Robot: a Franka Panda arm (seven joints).
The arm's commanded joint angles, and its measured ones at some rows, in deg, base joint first. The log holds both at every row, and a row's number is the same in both.
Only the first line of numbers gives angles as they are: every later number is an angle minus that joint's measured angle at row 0.
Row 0, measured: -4.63 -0.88 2.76 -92.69 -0.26 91.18 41.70
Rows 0 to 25, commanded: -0.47 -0.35 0.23 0.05 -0.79 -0.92 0.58; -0.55 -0.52 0.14 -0.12 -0.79 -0.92 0.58; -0.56 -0.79 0.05 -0.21 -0.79 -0.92 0.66; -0.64 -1.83 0.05 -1.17 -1.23 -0.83 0.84; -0.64 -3.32 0.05 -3.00 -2.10 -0.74 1.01; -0.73 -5.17 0.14 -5.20 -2.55 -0.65 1.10; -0.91 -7.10 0.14 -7.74 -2.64 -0.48 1.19; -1.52 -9.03 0.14 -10.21 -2.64 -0.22 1.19; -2.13 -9.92 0.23 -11.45 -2.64 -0.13 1.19; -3.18 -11.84 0.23 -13.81 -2.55 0.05 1.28; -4.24 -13.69 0.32 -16.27 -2.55 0.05 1.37; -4.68 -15.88 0.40 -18.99 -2.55 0.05 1.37; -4.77 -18.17 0.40 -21.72 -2.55 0.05 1.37; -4.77 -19.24 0.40 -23.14 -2.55 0.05 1.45; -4.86 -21.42 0.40 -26.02 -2.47 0.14 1.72; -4.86 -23.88 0.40 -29.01 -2.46 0.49 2.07; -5.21 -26.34 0.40 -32.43 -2.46 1.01 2.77; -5.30 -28.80 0.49 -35.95 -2.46 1.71 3.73; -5.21 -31.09 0.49 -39.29 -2.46 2.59 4.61; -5.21 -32.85 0.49 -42.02 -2.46 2.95 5.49; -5.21 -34.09 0.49 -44.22 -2.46 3.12 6.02; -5.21 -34.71 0.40 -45.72 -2.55 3.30 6.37; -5.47 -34.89 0.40 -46.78 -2.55 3.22 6.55; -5.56 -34.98 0.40 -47.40 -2.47 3.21 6.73; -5.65 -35.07 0.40 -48.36 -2.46 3.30 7.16; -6.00 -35.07 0.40 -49.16 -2.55 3.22 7.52
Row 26, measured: -4.83 -33.72 -0.20 -45.48 -1.93 1.72 5.77
